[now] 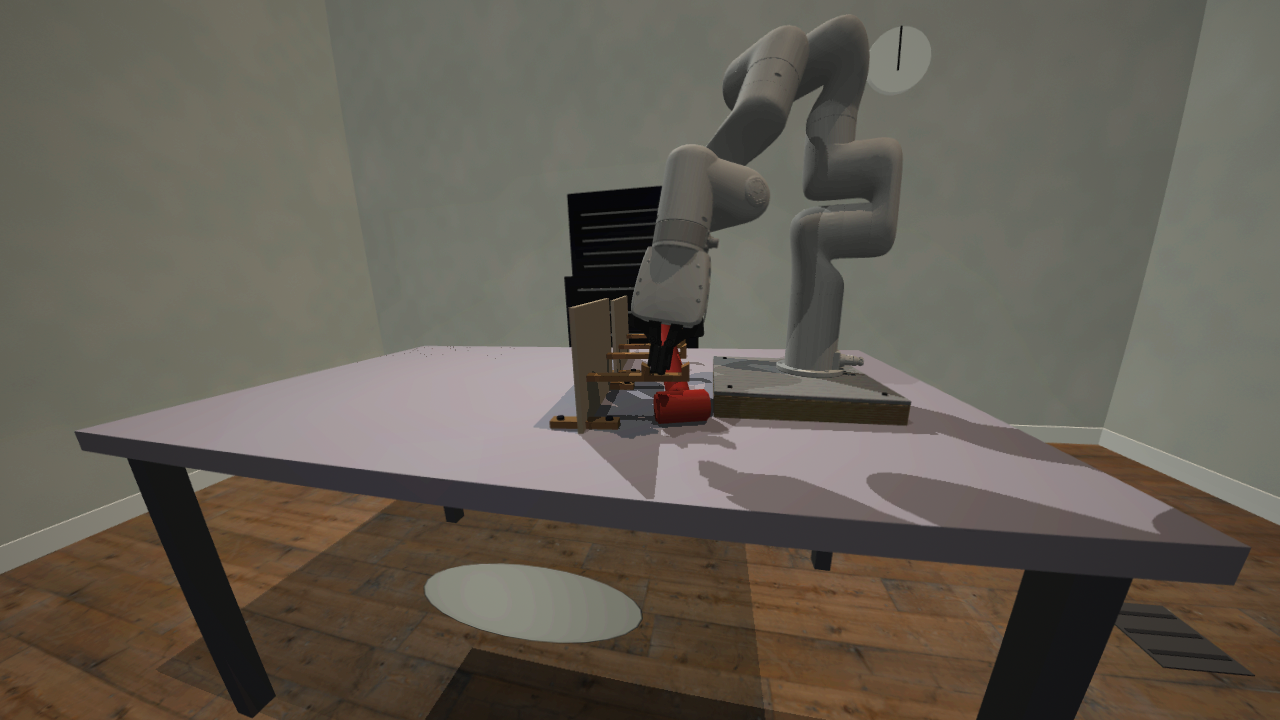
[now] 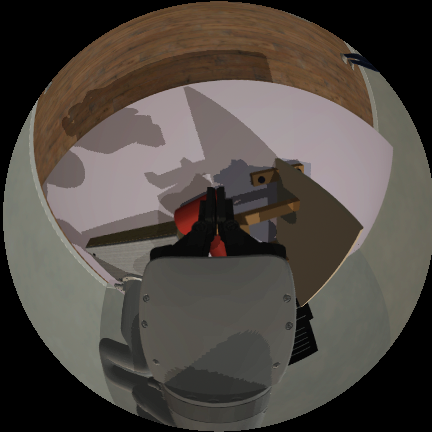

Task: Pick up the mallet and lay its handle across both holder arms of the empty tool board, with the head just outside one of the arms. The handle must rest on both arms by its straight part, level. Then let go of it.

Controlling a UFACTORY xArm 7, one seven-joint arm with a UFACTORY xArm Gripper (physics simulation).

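Observation:
The red mallet has its head on the table beside the tool board, and its handle slants up over the holder arms. The wooden tool board stands upright, and its arms stick out towards the robot base. My gripper is low over the handle, close to the arms. Its black fingers are pressed together with nothing between them. A bit of red handle shows under the finger bases. The rest of the handle is hidden by the gripper.
The arm's base plate lies just right of the mallet head. A second wooden panel stands behind the board. A black slatted chair back rises behind the table.

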